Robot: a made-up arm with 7 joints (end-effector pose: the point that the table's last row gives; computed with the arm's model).
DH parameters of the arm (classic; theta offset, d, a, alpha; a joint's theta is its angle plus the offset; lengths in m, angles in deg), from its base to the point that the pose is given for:
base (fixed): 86.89 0 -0.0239 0
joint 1: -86.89 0.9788 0.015 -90
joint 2: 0 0.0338 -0.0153 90
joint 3: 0 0.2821 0.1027 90
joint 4: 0 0.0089 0.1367 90
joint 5: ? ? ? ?
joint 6: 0 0.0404 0.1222 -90
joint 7: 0 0.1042 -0.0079 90
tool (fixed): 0 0.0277 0 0
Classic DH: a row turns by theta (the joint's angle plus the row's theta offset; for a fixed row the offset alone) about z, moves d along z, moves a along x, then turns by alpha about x.
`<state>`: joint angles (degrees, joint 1 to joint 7).
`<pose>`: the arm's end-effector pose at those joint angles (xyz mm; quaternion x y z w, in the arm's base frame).
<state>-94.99 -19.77 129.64 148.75 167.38 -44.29 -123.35</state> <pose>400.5 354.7 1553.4 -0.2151 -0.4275 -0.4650 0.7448</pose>
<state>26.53 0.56 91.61 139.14 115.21 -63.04 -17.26</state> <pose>15.2 358.2 1671.8 0.1107 0.2964 -0.2000 0.9273</pose>
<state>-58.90 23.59 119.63 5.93 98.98 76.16 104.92</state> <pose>115.6 419.1 739.6 0.4230 -0.9023 -0.0703 0.0446</pose>
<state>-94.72 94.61 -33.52 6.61 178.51 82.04 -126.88</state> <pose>-167.5 292.3 723.0 -0.3640 0.7529 -0.5478 0.0246</pose>
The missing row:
joint 5: 0 0.4858 0.0257 90
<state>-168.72 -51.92 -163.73 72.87 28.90 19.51 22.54</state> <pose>681.4 299.2 594.6 -0.5448 0.2264 -0.1173 0.7989</pose>
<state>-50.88 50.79 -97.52 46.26 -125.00 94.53 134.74</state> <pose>-564.3 -309.0 1114.9 0.6868 -0.3662 -0.1776 0.6022</pose>
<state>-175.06 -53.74 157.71 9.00 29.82 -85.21 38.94</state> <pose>227.9 -227.7 621.5 -0.7195 -0.0357 -0.5975 0.3521</pose>
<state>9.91 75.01 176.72 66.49 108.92 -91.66 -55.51</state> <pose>90.2 203.5 1549.1 -0.1334 -0.0443 0.2018 0.9693</pose>
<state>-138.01 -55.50 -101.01 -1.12 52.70 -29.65 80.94</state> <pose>-274.3 172.0 661.3 -0.7610 0.2743 0.0585 0.5850</pose>
